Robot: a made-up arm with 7 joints. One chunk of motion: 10 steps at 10 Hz.
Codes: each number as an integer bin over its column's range. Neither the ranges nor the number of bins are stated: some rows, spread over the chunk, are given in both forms.
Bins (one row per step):
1: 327 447 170 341 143 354
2: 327 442 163 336 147 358
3: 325 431 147 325 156 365
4: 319 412 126 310 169 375
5: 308 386 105 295 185 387
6: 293 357 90 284 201 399
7: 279 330 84 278 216 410
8: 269 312 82 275 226 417
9: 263 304 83 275 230 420
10: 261 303 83 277 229 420
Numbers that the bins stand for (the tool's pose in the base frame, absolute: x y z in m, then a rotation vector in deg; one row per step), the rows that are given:
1: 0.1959 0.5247 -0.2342 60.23 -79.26 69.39
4: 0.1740 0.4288 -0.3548 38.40 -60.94 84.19
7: 0.0644 0.2041 -0.4699 15.85 -27.83 108.85
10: 0.0151 0.1301 -0.4726 15.15 -18.67 115.89
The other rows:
2: 0.1959 0.5110 -0.2534 56.71 -76.44 72.21
3: 0.1904 0.4808 -0.2973 48.96 -70.10 77.14
5: 0.1438 0.3575 -0.4123 27.83 -49.67 92.64
6: 0.1027 0.2781 -0.4534 20.08 -38.40 101.10
8: 0.0370 0.1548 -0.4753 13.74 -20.78 113.78
9: 0.0205 0.1329 -0.4726 13.74 -17.96 115.89

